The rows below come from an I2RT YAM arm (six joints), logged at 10 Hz.
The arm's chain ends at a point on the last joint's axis. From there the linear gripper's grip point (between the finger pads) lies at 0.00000 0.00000 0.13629 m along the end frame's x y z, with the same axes.
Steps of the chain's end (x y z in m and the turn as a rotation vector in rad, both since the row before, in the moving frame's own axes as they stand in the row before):
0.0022 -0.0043 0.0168 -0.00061 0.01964 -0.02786
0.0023 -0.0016 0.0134 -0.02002 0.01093 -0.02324
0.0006 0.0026 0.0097 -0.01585 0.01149 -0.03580
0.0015 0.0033 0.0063 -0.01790 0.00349 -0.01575
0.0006 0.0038 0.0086 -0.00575 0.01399 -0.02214
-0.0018 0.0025 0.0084 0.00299 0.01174 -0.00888
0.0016 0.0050 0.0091 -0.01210 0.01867 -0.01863
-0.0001 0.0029 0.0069 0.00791 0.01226 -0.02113
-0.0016 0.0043 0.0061 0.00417 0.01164 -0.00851
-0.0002 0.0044 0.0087 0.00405 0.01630 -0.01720
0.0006 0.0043 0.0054 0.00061 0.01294 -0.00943
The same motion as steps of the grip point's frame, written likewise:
0.0049 -0.0043 0.0168 -0.00061 0.01964 -0.02786
0.0038 0.0011 0.0134 -0.02002 0.01093 -0.02324
0.0022 0.0047 0.0097 -0.01585 0.01149 -0.03580
0.0020 0.0057 0.0063 -0.01790 0.00349 -0.01575
0.0025 0.0046 0.0086 -0.00575 0.01399 -0.02214
-0.0002 0.0021 0.0084 0.00299 0.01174 -0.00888
0.0042 0.0066 0.0091 -0.01210 0.01867 -0.01863
0.0016 0.0018 0.0069 0.00791 0.01226 -0.02113
0.0000 0.0037 0.0061 0.00417 0.01164 -0.00851
0.0020 0.0038 0.0087 0.00405 0.01630 -0.01720
0.0024 0.0042 0.0054 0.00061 0.01294 -0.00943

